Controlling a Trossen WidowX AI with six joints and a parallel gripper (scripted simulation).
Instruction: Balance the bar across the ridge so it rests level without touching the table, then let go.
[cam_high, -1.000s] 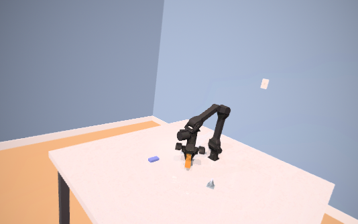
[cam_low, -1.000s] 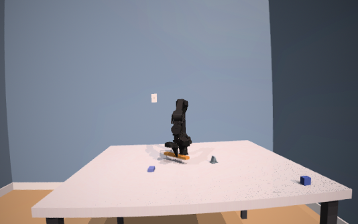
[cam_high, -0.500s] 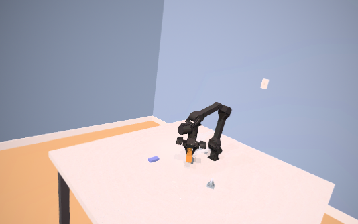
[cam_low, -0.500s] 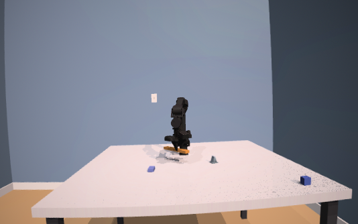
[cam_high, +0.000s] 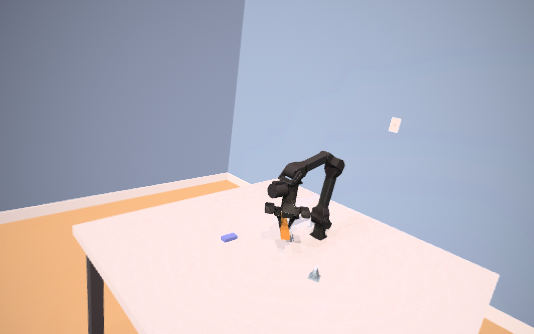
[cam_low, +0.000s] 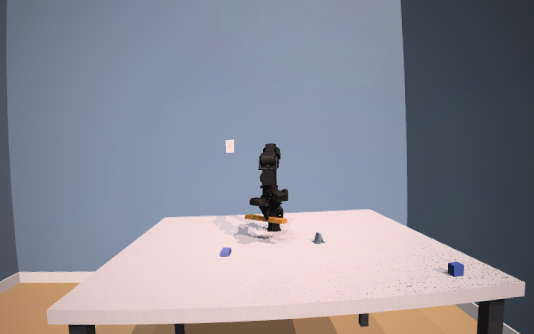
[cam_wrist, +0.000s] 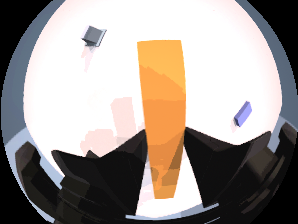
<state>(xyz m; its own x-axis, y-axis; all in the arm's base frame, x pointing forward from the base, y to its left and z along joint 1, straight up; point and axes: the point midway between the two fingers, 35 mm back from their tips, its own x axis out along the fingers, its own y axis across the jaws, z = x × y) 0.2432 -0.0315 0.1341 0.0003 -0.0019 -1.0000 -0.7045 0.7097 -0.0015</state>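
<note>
My gripper tip is 20 mm past the orange bar and 20 mm to the left of it. From my gripper tip the other things lie so: blue cube (500 mm ahead, 530 mm to the left, 80 mm below); then flat blue block (140 mm ahead, 180 mm to the right, 90 mm below).
</note>
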